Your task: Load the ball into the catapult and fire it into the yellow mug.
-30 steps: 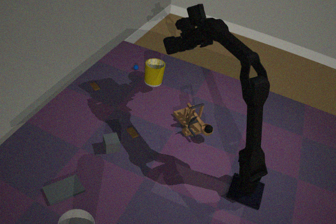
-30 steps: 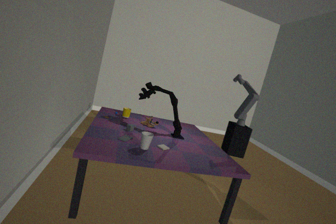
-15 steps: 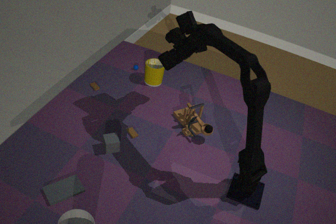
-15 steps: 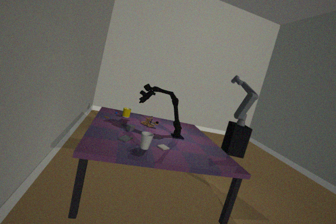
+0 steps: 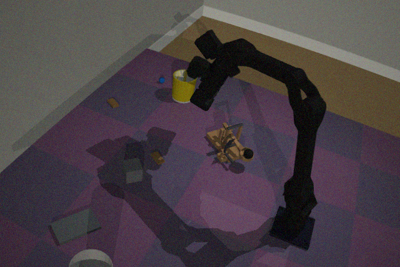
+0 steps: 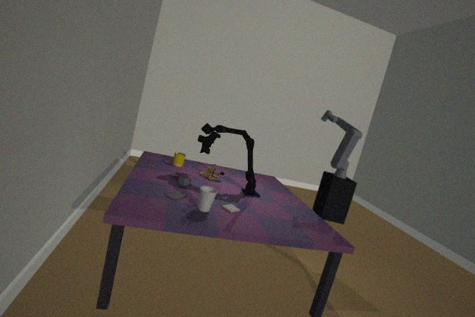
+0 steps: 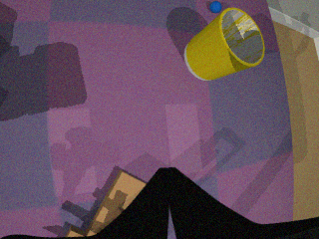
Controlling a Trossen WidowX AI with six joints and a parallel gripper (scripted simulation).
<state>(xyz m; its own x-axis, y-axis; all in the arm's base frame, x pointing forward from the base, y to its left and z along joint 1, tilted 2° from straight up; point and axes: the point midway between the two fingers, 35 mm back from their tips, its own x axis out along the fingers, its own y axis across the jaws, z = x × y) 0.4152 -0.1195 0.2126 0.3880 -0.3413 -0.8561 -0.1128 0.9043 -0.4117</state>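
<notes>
Right now the black ball is 200 mm behind my gripper tip, 120 mm below it and 30 mm to the left of it. The rest, counted from my gripper tip: grey cube: 300 mm to the left, 150 mm below, 40 mm ahead; wooden catapult: 140 mm behind, 130 mm below, 20 mm to the left; yellow mug: 170 mm ahead, 150 mm below, 140 mm to the right.
</notes>
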